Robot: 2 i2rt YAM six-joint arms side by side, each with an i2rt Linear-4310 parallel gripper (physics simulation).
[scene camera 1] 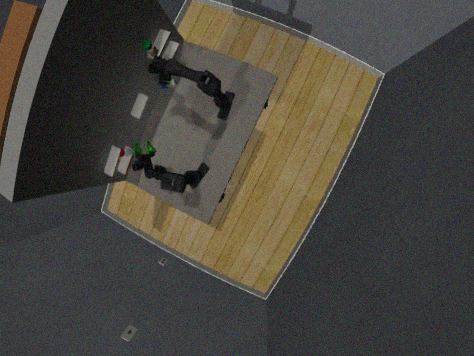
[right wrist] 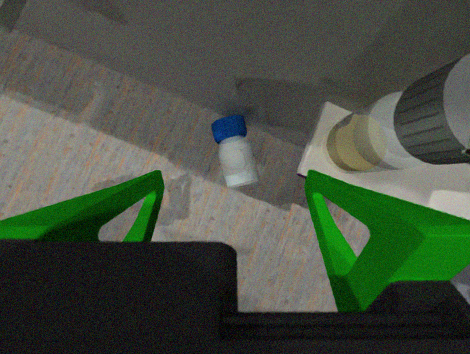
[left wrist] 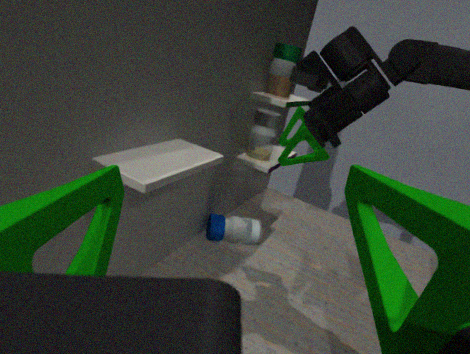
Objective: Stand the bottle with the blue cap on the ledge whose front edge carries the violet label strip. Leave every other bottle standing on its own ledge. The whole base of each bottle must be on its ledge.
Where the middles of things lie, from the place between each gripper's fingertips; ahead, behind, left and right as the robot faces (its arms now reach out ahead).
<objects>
Right now my right hand is 7 cm short of the grey-capped bottle (right wrist: 403, 130) and 10 cm to the left of it. Round my right hand: blue-capped bottle (right wrist: 235, 153): 5 cm ahead, 19 cm below; plain white ledge (left wrist: 146, 168): 8 cm ahead, 23 cm to the left, 1 cm above.
I see my left gripper 20 cm to the left of the plain white ledge, 17 cm short of it and 9 cm above it. Also, from my left hand: grey-capped bottle 54 cm to the right, 16 cm ahead, 11 cm below; blue-capped bottle 44 cm to the right, 29 cm below, 14 cm ahead.
</objects>
